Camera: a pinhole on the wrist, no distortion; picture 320 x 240 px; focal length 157.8 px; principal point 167.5 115.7 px. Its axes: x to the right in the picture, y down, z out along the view. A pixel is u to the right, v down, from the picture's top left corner.
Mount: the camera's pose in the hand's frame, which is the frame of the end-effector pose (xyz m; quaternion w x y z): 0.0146 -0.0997 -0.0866 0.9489 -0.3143 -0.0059 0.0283
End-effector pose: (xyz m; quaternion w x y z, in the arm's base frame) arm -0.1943 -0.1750 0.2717 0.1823 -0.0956 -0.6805 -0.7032
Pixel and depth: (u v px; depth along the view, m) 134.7 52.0 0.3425
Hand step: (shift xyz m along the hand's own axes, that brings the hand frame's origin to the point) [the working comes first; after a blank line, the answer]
In the camera's frame: -0.0712 -0.1383 0.3425

-0.0595 -0.0103 0.2712
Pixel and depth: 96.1 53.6 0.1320
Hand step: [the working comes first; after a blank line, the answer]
In the camera's frame: -0.0597 -0.0519 0.1320

-0.0463 -0.0660 0.0507
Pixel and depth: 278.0 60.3 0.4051
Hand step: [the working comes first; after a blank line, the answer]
In the camera's frame: 0.2837 -0.1422 0.4051

0.2932 0.0442 0.3214
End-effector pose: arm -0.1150 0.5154 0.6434 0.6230 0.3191 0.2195 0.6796
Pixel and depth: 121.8 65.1 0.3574
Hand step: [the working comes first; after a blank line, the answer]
In the camera's frame: -0.1035 -0.1146 0.3574

-0.0934 0.0156 0.2692
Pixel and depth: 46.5 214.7 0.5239
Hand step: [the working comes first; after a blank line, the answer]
In the camera's frame: -0.4017 0.3287 0.5239

-0.4181 0.4528 0.1403
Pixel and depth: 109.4 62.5 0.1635
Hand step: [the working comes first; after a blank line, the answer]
In the camera's frame: -0.0602 -0.0551 0.1635

-0.0475 -0.0498 0.0779
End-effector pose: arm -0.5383 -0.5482 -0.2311 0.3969 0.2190 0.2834 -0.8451
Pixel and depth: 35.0 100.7 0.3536
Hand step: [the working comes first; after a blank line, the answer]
In the camera's frame: -0.2969 -0.0336 0.3536

-0.2904 0.0671 0.2191
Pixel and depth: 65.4 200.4 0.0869
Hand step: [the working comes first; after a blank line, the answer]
In the camera's frame: -0.0562 0.0466 0.0869

-0.0464 -0.0138 -0.0443
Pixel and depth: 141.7 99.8 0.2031
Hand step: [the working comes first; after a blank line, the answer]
In the camera's frame: -0.0332 -0.0205 0.2031

-0.0234 0.0031 0.0888
